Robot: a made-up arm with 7 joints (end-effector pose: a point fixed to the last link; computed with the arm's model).
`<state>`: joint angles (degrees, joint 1 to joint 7).
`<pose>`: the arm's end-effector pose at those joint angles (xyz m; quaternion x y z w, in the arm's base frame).
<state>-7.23 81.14 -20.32 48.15 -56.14 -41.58 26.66</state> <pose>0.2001 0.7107 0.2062 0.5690 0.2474 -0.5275 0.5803</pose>
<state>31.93 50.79 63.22 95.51 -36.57 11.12 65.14</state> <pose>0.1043 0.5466 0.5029 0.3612 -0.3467 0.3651 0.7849</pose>
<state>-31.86 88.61 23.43 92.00 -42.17 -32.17 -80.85</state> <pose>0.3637 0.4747 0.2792 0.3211 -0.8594 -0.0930 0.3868</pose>
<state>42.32 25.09 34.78 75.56 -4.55 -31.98 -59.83</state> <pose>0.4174 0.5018 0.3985 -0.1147 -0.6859 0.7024 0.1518</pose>
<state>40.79 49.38 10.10 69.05 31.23 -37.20 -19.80</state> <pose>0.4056 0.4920 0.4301 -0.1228 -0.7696 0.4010 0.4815</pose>
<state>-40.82 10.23 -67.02 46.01 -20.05 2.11 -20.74</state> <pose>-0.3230 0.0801 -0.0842 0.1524 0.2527 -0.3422 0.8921</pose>
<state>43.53 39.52 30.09 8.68 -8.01 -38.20 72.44</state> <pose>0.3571 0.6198 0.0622 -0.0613 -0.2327 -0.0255 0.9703</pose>
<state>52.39 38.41 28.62 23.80 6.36 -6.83 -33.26</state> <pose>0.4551 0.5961 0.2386 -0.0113 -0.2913 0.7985 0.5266</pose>
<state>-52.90 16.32 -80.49 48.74 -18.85 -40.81 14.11</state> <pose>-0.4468 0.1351 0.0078 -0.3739 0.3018 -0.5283 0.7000</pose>
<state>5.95 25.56 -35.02 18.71 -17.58 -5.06 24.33</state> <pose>0.1305 0.3933 -0.1847 0.2748 0.3389 -0.1668 0.8842</pose>
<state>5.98 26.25 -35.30 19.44 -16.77 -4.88 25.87</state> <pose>0.1342 0.3968 -0.1808 0.2680 0.3441 -0.1691 0.8839</pose>
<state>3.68 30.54 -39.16 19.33 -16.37 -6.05 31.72</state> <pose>0.1069 0.4361 -0.1692 0.2690 0.4017 -0.2128 0.8491</pose>
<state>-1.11 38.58 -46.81 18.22 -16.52 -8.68 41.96</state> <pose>0.0506 0.5112 -0.1371 0.2688 0.5193 -0.2877 0.7585</pose>
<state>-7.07 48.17 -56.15 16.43 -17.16 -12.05 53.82</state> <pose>-0.0082 0.5967 -0.0772 0.2523 0.6612 -0.3511 0.6130</pose>
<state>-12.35 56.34 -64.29 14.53 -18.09 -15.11 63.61</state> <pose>-0.0455 0.6634 -0.0085 0.2238 0.7727 -0.3769 0.4592</pose>
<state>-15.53 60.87 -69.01 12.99 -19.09 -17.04 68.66</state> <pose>-0.0609 0.6984 0.0375 0.2042 0.8278 -0.3793 0.3594</pose>
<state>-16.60 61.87 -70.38 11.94 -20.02 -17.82 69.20</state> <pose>-0.0663 0.7087 0.0520 0.2027 0.8404 -0.3813 0.3276</pose>
